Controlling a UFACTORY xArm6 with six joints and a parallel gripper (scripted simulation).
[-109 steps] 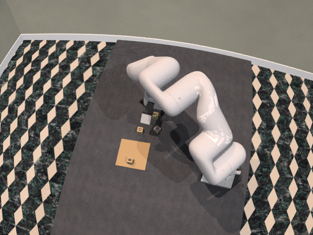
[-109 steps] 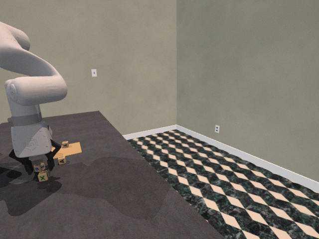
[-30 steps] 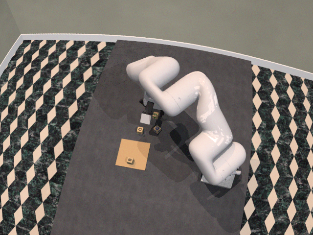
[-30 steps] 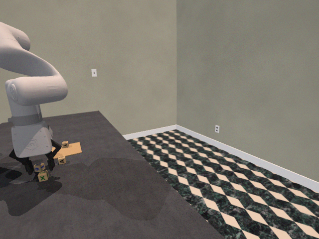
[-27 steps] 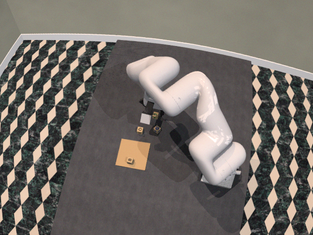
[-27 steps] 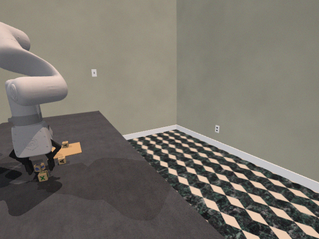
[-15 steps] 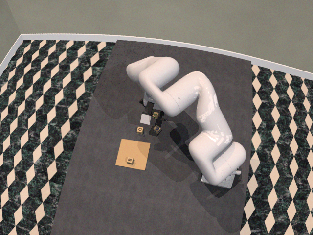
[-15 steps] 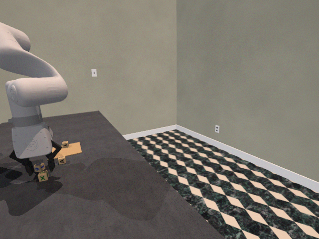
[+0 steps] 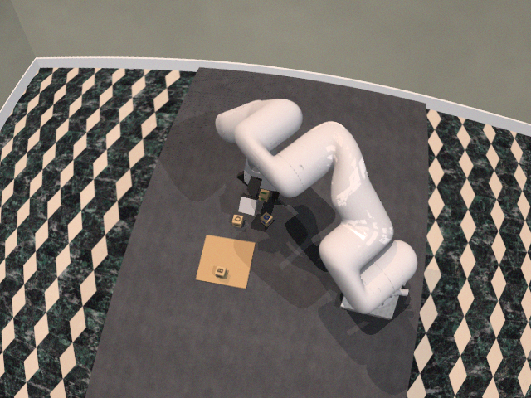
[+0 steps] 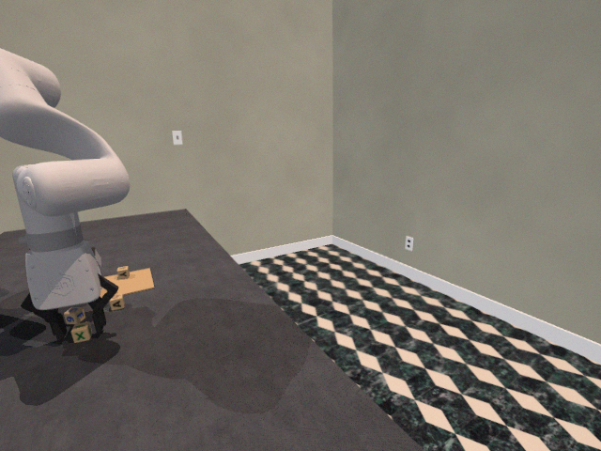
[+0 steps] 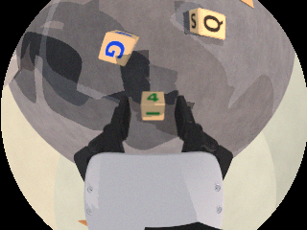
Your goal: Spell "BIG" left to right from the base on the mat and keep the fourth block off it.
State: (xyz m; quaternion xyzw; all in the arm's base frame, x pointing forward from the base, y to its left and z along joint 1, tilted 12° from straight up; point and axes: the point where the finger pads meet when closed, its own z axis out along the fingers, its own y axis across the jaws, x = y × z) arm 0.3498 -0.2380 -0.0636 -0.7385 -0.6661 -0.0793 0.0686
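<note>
My gripper is now 220 mm to the right of the tan mat, 60 mm short of it and 30 mm above it. The rest, counted from my hand: B block (260 mm to the left, 70 mm ahead, 10 mm below); G block (70 mm to the left, 20 mm below, 20 mm behind).
</note>
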